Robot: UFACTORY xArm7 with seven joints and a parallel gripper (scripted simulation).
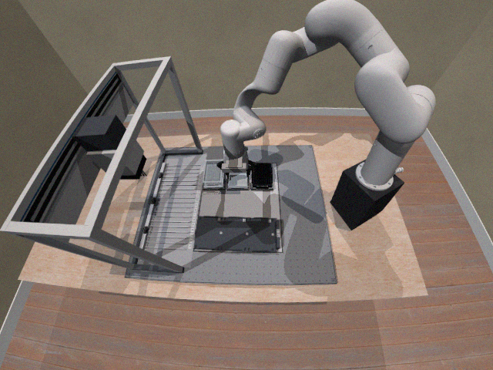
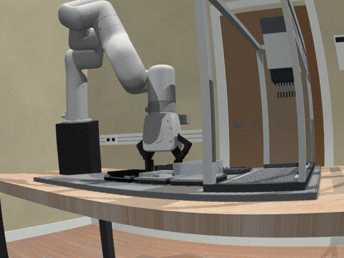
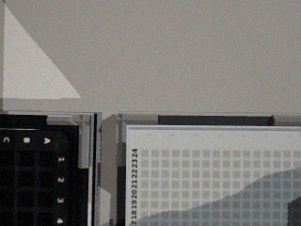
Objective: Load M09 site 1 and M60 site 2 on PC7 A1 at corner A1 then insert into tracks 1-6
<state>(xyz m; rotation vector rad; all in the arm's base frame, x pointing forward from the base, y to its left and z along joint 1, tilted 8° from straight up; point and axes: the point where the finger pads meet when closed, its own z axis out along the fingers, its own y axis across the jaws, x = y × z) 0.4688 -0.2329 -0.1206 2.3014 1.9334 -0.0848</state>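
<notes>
My gripper is now 20 mm above the nest S2. The rest, counted from my hand: 384-well plate M60: 10 mm below; black plate m06: 110 mm behind, 20 mm to the left, 10 mm below; deep-well block M09: 110 mm ahead, 20 mm to the right.
</notes>
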